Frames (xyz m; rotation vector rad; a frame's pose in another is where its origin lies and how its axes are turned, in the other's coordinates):
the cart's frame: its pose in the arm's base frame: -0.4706 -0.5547 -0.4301 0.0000 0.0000 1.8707
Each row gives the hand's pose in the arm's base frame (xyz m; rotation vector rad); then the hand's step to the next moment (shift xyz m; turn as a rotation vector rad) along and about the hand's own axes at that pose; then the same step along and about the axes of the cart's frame.
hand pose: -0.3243 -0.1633 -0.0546 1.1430 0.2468 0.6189
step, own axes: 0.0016 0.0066 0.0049 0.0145 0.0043 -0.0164
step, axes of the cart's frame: -0.0015 -0.0011 0.0082 0.0205 -0.0088 -0.0010
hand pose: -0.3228 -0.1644 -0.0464 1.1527 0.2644 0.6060
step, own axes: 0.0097 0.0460 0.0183 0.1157 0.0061 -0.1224
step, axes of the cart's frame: 0.0029 -0.0036 0.0502 0.1461 -0.0782 -0.0307
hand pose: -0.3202 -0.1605 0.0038 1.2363 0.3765 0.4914
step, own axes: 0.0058 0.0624 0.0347 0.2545 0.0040 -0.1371
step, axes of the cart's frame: -0.0128 -0.0104 0.0697 0.1973 -0.2079 -0.0382
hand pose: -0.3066 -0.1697 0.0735 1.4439 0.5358 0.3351
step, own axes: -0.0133 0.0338 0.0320 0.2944 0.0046 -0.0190
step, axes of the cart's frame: -0.0317 0.0000 0.0366 0.0936 -0.2771 -0.0386
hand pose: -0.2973 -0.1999 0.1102 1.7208 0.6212 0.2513
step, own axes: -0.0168 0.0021 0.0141 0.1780 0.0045 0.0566
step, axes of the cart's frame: -0.0181 0.0125 0.0012 -0.0080 -0.1826 -0.0387
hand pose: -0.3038 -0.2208 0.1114 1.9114 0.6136 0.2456
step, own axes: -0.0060 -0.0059 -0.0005 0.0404 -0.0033 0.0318
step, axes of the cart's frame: 0.0012 0.0070 -0.0045 -0.0171 -0.0440 -0.0206
